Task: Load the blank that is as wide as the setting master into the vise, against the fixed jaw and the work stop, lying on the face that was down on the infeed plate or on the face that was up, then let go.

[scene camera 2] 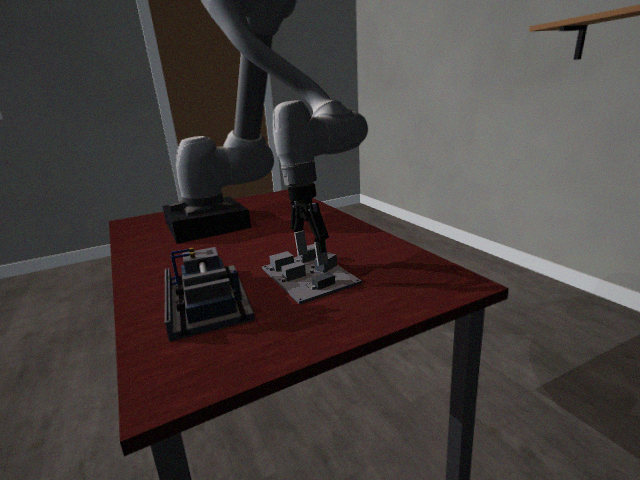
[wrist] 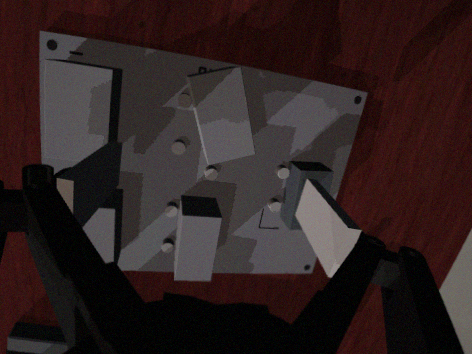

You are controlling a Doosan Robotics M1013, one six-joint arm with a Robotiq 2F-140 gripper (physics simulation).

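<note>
The infeed plate carries several grey blanks. In the wrist view, a wide blank is at the upper left, a turned blank at the upper middle, a narrow blank at the lower middle, a blank at the lower left, and a narrow blank at the right, partly behind a fingertip. My gripper is open and empty above the plate, its fingers wide apart over the blanks. The vise stands left of the plate. I cannot tell which piece is the setting master.
Short round pins stand up from the plate among the blanks. A blue bracket rises at the vise's back left. The black robot base is at the back of the red table. A wall shelf hangs at upper right.
</note>
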